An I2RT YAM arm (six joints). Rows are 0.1 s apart.
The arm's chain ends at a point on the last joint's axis. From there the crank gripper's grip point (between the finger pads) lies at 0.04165 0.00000 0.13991 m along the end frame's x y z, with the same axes.
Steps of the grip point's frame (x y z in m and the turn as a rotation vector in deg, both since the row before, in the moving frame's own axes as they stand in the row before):
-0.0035, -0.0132, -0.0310, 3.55, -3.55, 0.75
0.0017, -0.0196, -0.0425, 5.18, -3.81, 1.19
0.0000, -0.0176, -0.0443, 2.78, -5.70, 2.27
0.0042, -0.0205, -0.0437, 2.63, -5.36, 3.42
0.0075, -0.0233, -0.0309, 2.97, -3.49, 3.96
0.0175, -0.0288, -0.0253, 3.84, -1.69, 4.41
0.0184, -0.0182, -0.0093, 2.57, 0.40, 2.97
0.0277, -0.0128, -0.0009, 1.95, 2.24, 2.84
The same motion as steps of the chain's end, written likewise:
0.0052, -0.0050, -0.0331, 3.55, -3.55, 0.75
0.0110, -0.0076, -0.0444, 5.18, -3.81, 1.19
0.0140, -0.0121, -0.0476, 2.78, -5.70, 2.27
0.0173, -0.0161, -0.0469, 2.63, -5.36, 3.42
0.0159, -0.0186, -0.0331, 2.97, -3.49, 3.96
0.0214, -0.0224, -0.0263, 3.84, -1.69, 4.41
0.0173, -0.0141, -0.0089, 2.57, 0.40, 2.97
0.0222, -0.0103, 0.0009, 1.95, 2.24, 2.84

